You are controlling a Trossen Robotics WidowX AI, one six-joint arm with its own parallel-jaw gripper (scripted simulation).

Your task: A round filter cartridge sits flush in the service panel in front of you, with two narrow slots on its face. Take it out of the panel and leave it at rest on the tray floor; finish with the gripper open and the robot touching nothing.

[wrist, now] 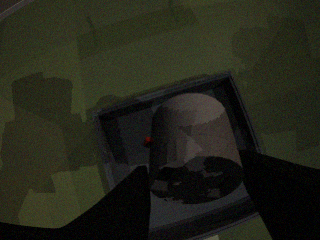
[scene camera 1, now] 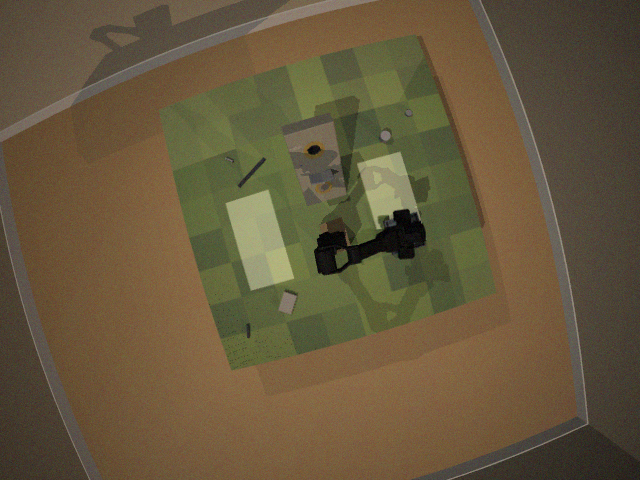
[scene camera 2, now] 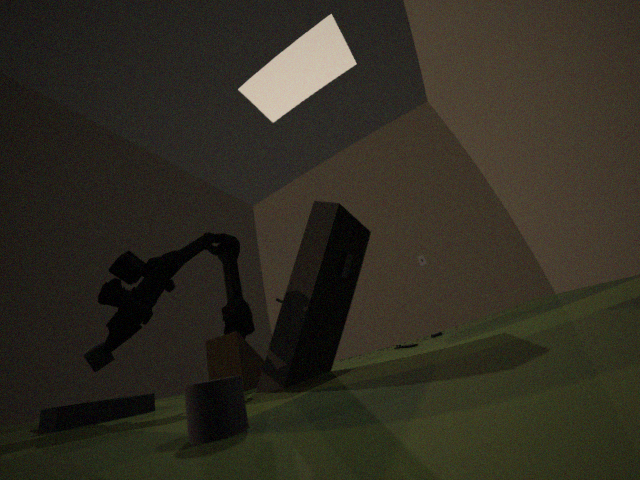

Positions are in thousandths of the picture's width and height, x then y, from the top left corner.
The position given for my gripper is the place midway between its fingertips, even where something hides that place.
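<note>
There's a rimmed tray (scene camera 2: 88, 874), plus a service panel (scene camera 2: 504, 593) that you'd find again at (scene camera 1: 488, 299). A grey round filter cartridge (wrist: 608, 665) is there too, and as for my gripper, it's at (scene camera 2: 162, 739) and also at (wrist: 605, 694).
</note>
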